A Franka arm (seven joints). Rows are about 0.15 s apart.
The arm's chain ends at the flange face. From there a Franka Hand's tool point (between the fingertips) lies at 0.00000 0.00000 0.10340 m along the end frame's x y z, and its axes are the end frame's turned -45 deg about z.
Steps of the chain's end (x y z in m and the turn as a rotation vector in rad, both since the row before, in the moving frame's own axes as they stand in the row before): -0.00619, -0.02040, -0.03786, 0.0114, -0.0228, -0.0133; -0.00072, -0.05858, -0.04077, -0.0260, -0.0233, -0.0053; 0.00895, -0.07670, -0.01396, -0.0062, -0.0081, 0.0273; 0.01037, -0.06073, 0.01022, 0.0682, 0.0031, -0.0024
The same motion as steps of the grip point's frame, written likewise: 0.00920, -0.02130, -0.03789, 0.0242, -0.0081, -0.0133; 0.03731, -0.04172, -0.04083, -0.0019, -0.0349, -0.0053; 0.05952, -0.04806, -0.01397, 0.0013, -0.0101, 0.0273; 0.05548, -0.04037, 0.00998, 0.0460, 0.0504, -0.0024
